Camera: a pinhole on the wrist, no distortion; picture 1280 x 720 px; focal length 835.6 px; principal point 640.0 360.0 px. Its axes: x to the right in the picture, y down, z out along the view. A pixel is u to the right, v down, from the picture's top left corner.
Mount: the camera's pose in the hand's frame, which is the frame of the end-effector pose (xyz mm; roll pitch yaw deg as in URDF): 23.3 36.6 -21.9 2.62 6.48 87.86
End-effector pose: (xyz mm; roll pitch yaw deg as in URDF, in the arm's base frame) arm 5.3 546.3 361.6 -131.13 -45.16 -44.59
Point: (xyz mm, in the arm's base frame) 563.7 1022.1 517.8
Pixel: outside the picture
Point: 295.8 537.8 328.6
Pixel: 453.0 90.7
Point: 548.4 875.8 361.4
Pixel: outside the picture
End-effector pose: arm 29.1 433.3 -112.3 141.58 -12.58 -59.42
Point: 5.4 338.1 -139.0
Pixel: 487.5 59.7
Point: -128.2 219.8 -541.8
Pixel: 343.0 416.7
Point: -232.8 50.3 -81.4
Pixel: outside the picture
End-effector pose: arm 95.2 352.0 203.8 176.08 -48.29 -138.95
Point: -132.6 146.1 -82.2
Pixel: 402.8 456.7
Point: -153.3 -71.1 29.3
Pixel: 142.2 95.0
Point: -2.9 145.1 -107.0
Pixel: 169.2 658.9
